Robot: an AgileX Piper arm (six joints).
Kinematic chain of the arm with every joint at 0, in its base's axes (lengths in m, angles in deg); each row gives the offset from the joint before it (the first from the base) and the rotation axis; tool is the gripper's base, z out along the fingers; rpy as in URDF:
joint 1: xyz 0 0 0.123 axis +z
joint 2: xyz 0 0 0 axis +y
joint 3: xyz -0.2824 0 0.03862 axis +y
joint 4: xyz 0.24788 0 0.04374 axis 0.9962 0 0.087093
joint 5: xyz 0 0 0 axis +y
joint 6: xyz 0.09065 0 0.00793 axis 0.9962 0 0.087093
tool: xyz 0 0 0 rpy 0 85 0
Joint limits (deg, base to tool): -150..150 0..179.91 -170..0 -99.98..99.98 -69.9..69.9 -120..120
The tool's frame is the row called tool.
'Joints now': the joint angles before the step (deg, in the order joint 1, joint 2, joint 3, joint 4, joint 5, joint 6). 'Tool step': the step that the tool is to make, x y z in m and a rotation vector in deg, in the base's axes. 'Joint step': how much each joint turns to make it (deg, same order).
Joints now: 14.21, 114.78, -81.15, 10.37, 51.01, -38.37
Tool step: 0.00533, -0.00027, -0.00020, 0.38, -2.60, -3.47
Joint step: 0.00, 0.15, 0.00, -0.84, -3.28, 3.49
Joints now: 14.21, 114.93, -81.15, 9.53, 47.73, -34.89
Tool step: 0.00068, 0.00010, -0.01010, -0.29, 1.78, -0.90
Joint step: 0.00, 1.41, 0.01, -0.11, 0.26, 1.03
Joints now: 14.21, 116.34, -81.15, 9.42, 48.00, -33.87
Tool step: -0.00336, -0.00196, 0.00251, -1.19, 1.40, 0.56
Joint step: 0.00, -0.47, 0.01, -1.19, 2.10, 0.32
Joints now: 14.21, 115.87, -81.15, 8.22, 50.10, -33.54
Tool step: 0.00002, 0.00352, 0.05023, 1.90, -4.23, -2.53
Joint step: 0.46, -4.71, -4.11, -0.31, 3.88, 3.73
